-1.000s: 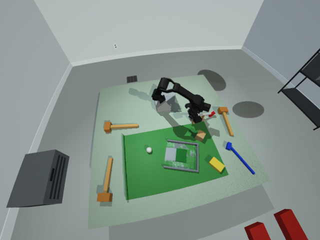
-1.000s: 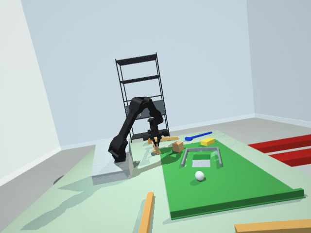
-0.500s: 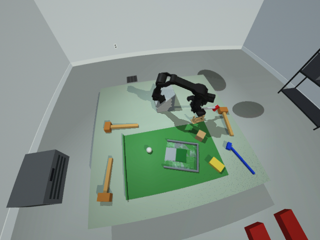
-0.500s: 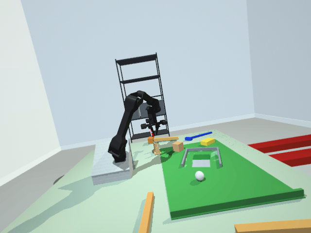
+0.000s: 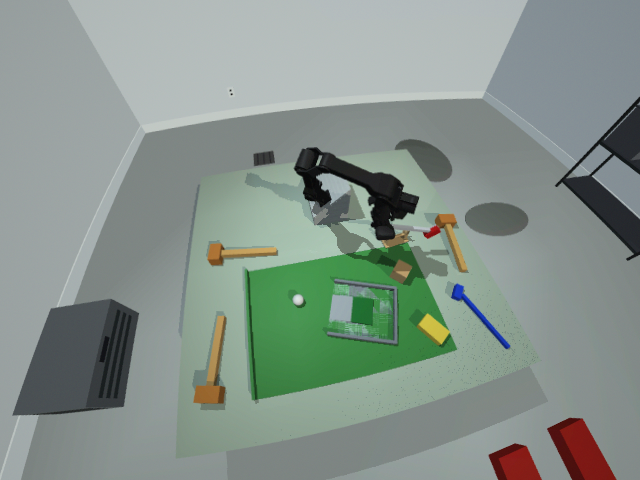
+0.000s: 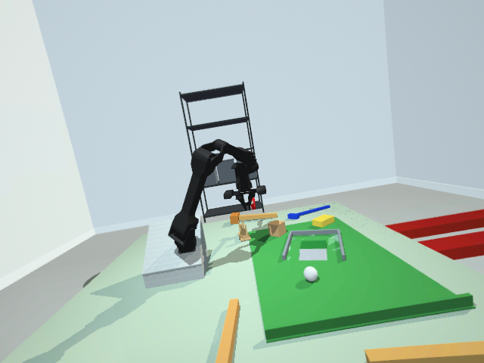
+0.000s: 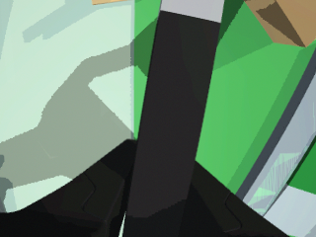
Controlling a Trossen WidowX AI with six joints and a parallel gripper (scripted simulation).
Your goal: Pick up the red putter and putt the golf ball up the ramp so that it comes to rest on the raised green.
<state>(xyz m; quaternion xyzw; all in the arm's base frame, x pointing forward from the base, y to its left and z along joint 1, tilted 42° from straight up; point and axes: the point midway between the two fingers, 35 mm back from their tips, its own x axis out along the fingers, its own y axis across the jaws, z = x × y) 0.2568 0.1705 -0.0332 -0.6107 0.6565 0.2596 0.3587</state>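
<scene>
The red putter is 10 mm ahead of my gripper tip and 120 mm to the left of it. The rest, counted from my gripper tip: yellow block: 370 mm ahead, 120 mm to the left, 150 mm below; tan cube: 130 mm ahead, 80 mm to the left, 140 mm below; white golf ball: 150 mm ahead, 340 mm to the right, 140 mm below.
</scene>
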